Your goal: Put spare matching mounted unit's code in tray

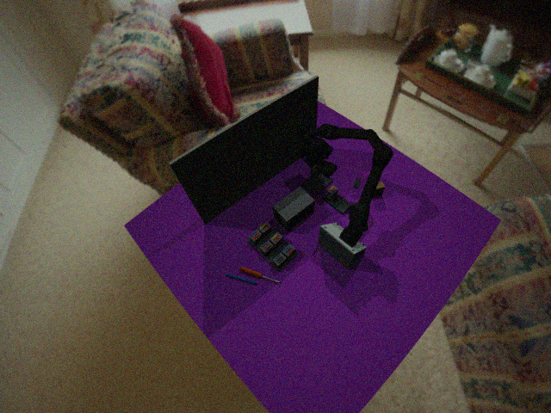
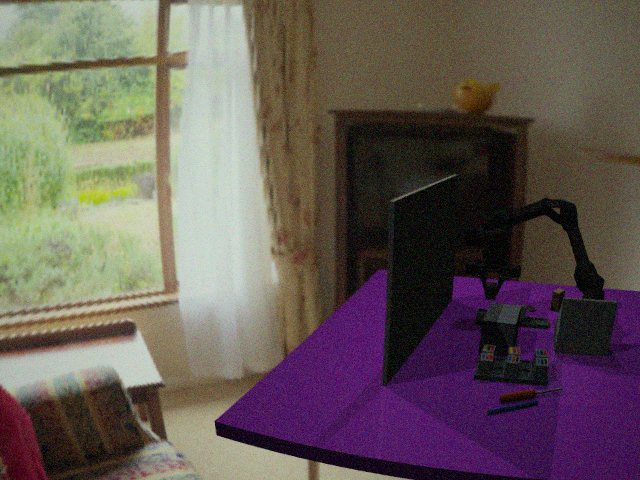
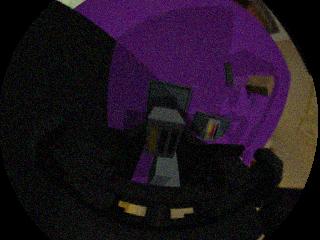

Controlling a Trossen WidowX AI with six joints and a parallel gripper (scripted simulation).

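The square tray lies 1 cm behind my gripper tip and 8 cm below it. Round my gripper tip: dark plate 15 cm behind, 2 cm to the left, 8 cm below; grey spare 2 cm above; grey mounted unit 4 cm behind, 21 cm to the left, 3 cm below.
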